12 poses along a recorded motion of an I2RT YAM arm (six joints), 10 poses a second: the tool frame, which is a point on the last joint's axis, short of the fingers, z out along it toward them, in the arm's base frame.
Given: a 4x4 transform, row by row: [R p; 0 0 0 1], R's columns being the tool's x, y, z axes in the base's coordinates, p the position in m. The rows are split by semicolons.
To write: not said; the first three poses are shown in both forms.
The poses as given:
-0.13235 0.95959 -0.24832 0.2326; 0.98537 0.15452 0.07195 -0.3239; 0.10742 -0.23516 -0.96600 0.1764; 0 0 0 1
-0.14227 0.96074 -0.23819 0.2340; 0.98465 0.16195 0.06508 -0.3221; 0.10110 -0.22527 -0.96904 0.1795; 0 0 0 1
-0.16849 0.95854 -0.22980 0.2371; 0.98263 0.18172 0.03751 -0.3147; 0.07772 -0.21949 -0.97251 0.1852; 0 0 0 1
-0.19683 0.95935 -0.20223 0.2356; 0.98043 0.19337 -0.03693 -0.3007; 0.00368 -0.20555 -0.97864 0.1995; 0 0 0 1
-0.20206 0.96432 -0.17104 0.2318; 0.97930 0.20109 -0.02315 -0.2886; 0.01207 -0.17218 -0.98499 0.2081; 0 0 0 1
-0.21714 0.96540 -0.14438 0.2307; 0.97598 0.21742 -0.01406 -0.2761; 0.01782 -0.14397 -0.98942 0.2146; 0 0 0 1
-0.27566 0.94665 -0.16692 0.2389; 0.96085 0.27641 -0.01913 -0.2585; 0.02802 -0.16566 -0.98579 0.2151; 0 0 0 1
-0.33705 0.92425 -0.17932 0.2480; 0.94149 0.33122 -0.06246 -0.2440; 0.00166 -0.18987 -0.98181 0.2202; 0 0 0 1
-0.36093 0.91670 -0.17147 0.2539; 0.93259 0.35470 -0.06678 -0.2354; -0.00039 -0.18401 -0.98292 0.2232; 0 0 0 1
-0.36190 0.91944 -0.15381 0.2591; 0.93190 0.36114 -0.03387 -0.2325; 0.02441 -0.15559 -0.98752 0.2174; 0 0 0 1
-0.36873 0.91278 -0.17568 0.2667; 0.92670 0.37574 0.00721 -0.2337; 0.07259 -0.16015 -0.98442 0.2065; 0 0 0 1
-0.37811 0.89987 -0.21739 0.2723; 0.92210 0.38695 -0.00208 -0.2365; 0.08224 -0.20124 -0.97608 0.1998; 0 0 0 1
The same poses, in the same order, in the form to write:
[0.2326 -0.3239 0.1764 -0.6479 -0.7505 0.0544 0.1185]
[0.2340 -0.3221 0.1795 -0.6451 -0.7539 0.0531 0.1125]
[0.2371 -0.3147 0.1852 -0.6368 -0.7620 0.0597 0.1009]
[0.2356 -0.3007 0.1995 -0.6302 -0.7696 0.0788 0.0669]
[0.2318 -0.2886 0.2081 -0.6289 -0.7727 0.0632 0.0592]
[0.2307 -0.2761 0.2146 -0.6235 -0.7785 0.0507 0.0521]
[0.2389 -0.2585 0.2151 -0.5987 -0.7965 0.0580 0.0612]
[0.2480 -0.2440 0.2202 -0.5730 -0.8140 0.0775 0.0556]
[0.2539 -0.2354 0.2232 -0.5629 -0.8214 0.0763 0.0521]
[0.2591 -0.2325 0.2174 -0.5622 -0.8232 0.0575 0.0541]
[0.2667 -0.2337 0.2065 -0.5568 -0.8260 0.0463 0.0751]
[0.2723 -0.2365 0.1998 -0.5502 -0.8278 0.0614 0.0905]

